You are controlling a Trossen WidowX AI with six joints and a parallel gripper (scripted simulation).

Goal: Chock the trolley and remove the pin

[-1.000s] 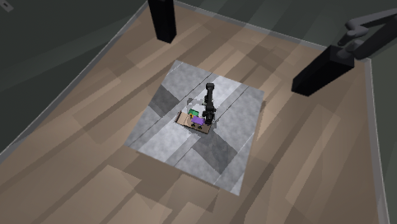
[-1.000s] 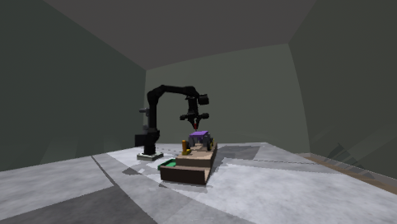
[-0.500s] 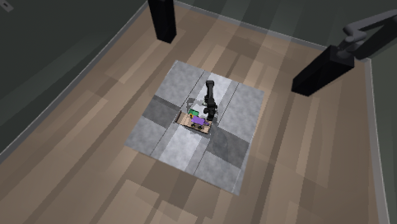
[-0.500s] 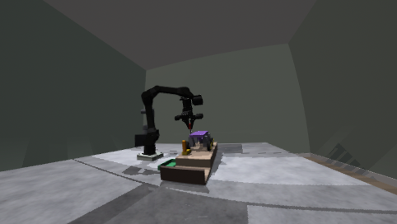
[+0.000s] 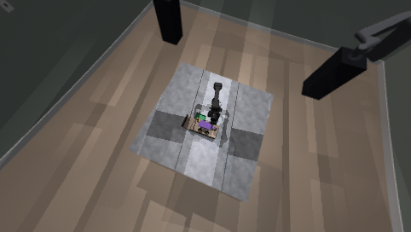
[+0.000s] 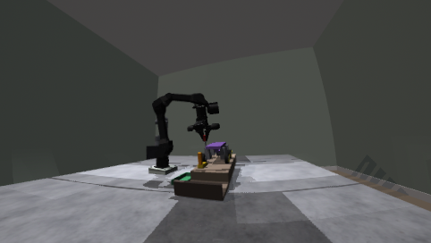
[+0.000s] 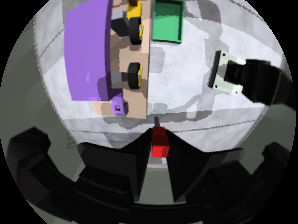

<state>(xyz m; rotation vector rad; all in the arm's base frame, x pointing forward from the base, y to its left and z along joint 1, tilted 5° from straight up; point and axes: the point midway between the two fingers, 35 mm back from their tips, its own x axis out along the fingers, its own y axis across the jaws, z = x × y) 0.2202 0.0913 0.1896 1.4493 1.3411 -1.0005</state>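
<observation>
My gripper tip is now 200 mm to the left of the green tray, 180 mm above it and 20 mm past it. Also, from my gripper tip: wooden ramp (120 mm below, 100 mm to the right, 100 mm ahead); then red-headed stop pin (right at my gripper tip); then purple trolley (100 mm to the right, 100 mm ahead, 60 mm below).
</observation>
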